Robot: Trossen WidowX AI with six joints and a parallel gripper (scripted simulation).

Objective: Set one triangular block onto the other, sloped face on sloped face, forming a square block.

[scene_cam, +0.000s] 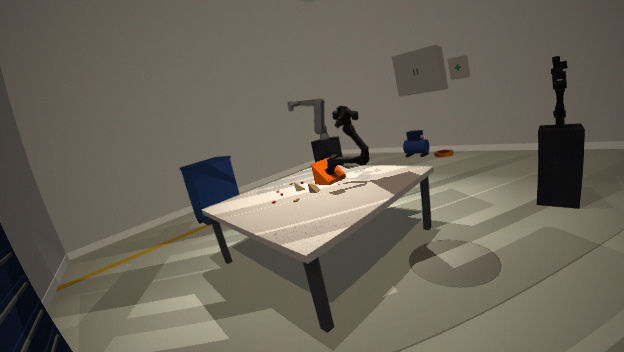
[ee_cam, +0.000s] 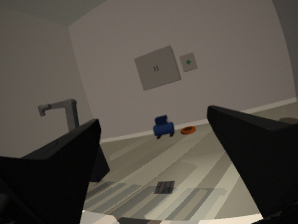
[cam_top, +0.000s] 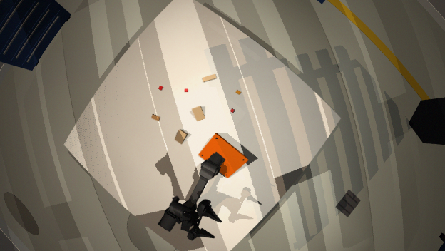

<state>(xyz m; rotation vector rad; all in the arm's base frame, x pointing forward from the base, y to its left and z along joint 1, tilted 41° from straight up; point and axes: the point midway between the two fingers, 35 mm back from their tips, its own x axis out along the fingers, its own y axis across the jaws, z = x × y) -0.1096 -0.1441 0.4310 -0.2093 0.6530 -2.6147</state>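
The light wooden triangular block lies 49 cm below my gripper tip, 40 cm ahead of it and 28 cm to the right of it. Also, from my gripper tip: small orange cube 50 cm to the right, 50 cm below, 30 cm ahead.
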